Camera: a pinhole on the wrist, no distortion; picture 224 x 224 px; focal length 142.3 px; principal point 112.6 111.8 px. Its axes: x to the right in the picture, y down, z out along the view. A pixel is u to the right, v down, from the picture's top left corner.
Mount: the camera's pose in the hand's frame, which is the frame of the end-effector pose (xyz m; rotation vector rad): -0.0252 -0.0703 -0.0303 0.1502 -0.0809 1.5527
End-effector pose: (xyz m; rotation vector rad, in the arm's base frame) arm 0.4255 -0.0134 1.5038 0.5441 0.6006 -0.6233
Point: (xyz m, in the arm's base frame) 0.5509 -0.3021 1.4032
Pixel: outside the picture
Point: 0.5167 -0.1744 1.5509
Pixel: 160.1 34.8
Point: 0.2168 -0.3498 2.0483
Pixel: 94.3 207.0
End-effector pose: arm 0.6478 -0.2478 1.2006 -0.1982 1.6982 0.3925
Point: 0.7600 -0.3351 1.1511
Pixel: 64.4 59.6
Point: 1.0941 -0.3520 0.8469
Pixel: 66.0 33.0
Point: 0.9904 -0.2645 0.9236
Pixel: 96.5 31.8
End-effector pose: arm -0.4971 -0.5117 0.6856 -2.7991 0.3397 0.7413
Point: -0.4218 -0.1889 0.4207
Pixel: 44.6 46.1
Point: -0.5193 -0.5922 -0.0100
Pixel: 199.9 27.5
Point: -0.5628 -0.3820 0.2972
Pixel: 143.3 69.3
